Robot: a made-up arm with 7 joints. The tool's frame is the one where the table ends. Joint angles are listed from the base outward.
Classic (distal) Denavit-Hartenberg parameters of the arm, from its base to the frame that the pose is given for. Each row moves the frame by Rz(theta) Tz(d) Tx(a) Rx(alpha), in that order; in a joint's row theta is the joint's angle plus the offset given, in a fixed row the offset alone. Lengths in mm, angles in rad.
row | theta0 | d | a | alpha
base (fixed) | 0 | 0 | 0 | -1.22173
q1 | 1.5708 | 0 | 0 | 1.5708
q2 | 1.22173 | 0 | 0 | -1.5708
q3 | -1.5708 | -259 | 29.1 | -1.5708
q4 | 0 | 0 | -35.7 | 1.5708
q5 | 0 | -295.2 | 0 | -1.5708
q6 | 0 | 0 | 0 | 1.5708
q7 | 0 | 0 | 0 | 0
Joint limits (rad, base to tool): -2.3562..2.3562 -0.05..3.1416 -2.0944..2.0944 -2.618..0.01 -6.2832..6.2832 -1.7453..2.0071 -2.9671..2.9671
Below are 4 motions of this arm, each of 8 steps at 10 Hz.
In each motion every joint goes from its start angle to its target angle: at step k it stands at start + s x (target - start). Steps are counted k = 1, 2, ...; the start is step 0. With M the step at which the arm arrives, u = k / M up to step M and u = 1 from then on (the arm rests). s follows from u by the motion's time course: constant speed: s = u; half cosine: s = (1 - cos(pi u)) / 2; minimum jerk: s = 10 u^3 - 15 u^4 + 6 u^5.
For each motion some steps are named. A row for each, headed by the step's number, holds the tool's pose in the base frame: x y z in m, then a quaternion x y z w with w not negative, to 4 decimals.
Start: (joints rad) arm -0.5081 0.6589 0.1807 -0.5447 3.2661 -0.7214 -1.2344
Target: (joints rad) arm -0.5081 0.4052 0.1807 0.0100 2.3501 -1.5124 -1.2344
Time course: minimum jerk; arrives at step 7
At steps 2, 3, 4, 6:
2: 0.3606 0.2897 -0.3053 0.0662 -0.2685 0.8472 0.4536
3: 0.3400 0.2702 -0.3490 0.2280 -0.1980 0.8237 0.4798
4: 0.3104 0.2417 -0.3956 0.4109 -0.1223 0.7554 0.4956
6: 0.2643 0.1976 -0.4454 0.6205 -0.0533 0.6082 0.4921

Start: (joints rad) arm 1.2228 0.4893 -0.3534 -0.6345 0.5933 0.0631 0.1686
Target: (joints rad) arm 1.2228 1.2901 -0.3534 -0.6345 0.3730 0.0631 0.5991
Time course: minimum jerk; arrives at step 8
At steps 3, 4, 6, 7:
3: -0.4196 0.2303 -0.2644 0.2578 0.2983 0.1959 0.8979
4: -0.3907 0.3099 -0.2242 0.3219 0.2888 0.1460 0.8897
6: -0.3054 0.4287 -0.1481 0.4270 0.2590 0.0541 0.8647
7: -0.2813 0.4502 -0.1310 0.4484 0.2503 0.0333 0.8574

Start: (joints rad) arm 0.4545 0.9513 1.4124 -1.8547 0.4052 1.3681 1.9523
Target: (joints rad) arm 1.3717 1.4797 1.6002 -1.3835 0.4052 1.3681 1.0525
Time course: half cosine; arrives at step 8
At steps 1, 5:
1: 0.0481 0.3668 0.1194 -0.0326 -0.5889 0.7998 0.1114
5: 0.0852 0.3978 0.1812 0.3903 -0.4928 0.6820 0.3738

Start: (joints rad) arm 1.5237 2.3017 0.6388 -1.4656 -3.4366 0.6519 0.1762
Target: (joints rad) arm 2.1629 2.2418 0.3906 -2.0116 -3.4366 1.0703 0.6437
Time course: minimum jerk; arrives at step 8
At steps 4, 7, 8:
4: 0.1500 0.2792 -0.2567 -0.1377 0.3446 0.5469 0.7505
7: -0.0188 0.2275 -0.2711 -0.0693 0.6375 0.6076 0.4686
8: -0.0240 0.2253 -0.2700 -0.0669 0.6455 0.6079 0.4575

